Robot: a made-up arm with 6 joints.
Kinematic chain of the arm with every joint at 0, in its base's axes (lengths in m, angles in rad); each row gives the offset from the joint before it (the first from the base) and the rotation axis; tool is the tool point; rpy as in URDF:
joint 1: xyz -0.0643 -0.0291 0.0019 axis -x
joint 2: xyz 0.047 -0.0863 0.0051 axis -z
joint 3: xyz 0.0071 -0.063 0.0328 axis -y
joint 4: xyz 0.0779 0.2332 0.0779 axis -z
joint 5: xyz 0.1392 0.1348 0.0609 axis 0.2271 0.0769 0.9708
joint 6: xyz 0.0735 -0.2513 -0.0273 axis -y
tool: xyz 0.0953 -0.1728 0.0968 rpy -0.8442 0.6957 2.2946
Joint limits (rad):
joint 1: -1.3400..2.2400
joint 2: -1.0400..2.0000
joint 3: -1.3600..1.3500
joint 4: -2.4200..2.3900
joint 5: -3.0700..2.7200
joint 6: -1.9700..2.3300
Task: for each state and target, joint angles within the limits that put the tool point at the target. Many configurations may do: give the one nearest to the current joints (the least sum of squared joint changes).
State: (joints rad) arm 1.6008 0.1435 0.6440 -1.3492 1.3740 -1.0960
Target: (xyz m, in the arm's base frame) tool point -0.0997 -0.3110 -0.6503
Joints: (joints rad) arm 2.0090 -0.0943 0.6445 -1.1986 1.5161 -0.9408
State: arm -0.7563 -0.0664 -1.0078 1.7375 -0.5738 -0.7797
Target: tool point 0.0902 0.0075 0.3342
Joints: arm -0.3958 -0.1152 -1.3587 1.6611 -0.8585 -0.9664
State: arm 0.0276 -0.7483 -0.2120 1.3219 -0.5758 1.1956
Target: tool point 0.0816 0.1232 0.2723
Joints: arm 0.4306 -0.7158 -0.9230 0.9660 -0.3995 1.1032
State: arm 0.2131 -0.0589 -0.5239 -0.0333 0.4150 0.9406
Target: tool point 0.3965 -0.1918 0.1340
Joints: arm 0.2461 -0.0450 -0.4465 0.0743 0.2444 1.0004
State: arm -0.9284 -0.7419 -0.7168 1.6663 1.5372 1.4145
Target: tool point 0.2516 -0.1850 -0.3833
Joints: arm -1.2222 -0.3659 -0.8229 1.7118 1.5751 1.5167
